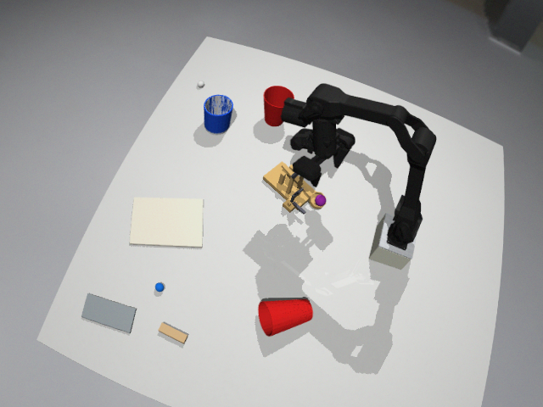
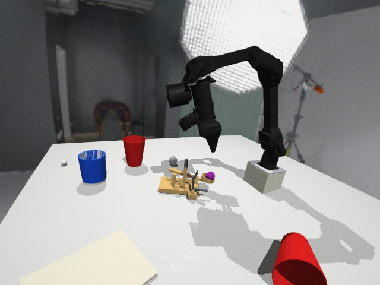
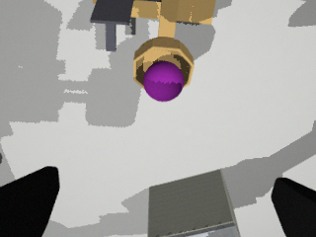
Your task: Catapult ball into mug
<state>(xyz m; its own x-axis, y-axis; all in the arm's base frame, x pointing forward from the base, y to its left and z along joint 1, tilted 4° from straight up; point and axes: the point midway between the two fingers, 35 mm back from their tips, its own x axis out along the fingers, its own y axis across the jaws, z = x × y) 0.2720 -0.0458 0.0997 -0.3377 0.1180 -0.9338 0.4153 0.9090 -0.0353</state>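
The purple ball is 10 mm behind my gripper tip and 110 mm below it. The rest, counted from my gripper tip: wooden catapult (60 mm ahead, 10 mm to the right, 120 mm below); cream sheet (370 mm ahead, 210 mm to the left, 170 mm below); blue mug (370 mm ahead, 170 mm to the right, 140 mm below).
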